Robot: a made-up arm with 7 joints.
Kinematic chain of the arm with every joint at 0, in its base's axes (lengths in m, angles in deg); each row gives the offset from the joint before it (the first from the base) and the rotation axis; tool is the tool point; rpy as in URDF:
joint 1: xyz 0 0 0.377 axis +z
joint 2: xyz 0 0 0 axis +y
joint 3: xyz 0 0 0.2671 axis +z
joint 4: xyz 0.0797 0 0 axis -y
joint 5: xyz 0.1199 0 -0.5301 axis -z
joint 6: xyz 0 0 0 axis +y
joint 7: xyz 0.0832 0 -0.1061 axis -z
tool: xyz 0 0 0 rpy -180 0 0
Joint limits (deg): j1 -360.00..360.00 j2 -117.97..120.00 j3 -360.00..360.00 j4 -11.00..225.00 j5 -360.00..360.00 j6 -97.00..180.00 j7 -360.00..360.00
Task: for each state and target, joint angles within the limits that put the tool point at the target. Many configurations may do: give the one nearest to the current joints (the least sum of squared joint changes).
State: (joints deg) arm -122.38 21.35 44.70 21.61 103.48 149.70 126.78
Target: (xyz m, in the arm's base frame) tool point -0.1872 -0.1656 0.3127
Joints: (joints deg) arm -161.86 -26.84 5.07 -2.08 89.77 180.00 126.78
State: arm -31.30 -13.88 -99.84 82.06 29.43 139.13 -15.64
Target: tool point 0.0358 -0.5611 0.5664
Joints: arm -11.54 -9.04 -79.13 76.94 32.26 142.34 -15.64
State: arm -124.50 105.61 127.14 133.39 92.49 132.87 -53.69
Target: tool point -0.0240 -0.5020 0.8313
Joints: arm -126.94 94.48 137.53 92.20 77.63 153.15 -53.69
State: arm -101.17 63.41 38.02 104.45 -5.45 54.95 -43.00
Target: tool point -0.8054 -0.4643 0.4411
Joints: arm -154.82 52.05 8.70 129.70 -6.55 45.62 -43.00
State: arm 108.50 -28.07 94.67 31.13 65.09 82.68 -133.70
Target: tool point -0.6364 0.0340 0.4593
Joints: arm 102.41 -38.04 65.86 53.60 65.94 80.32 -133.70
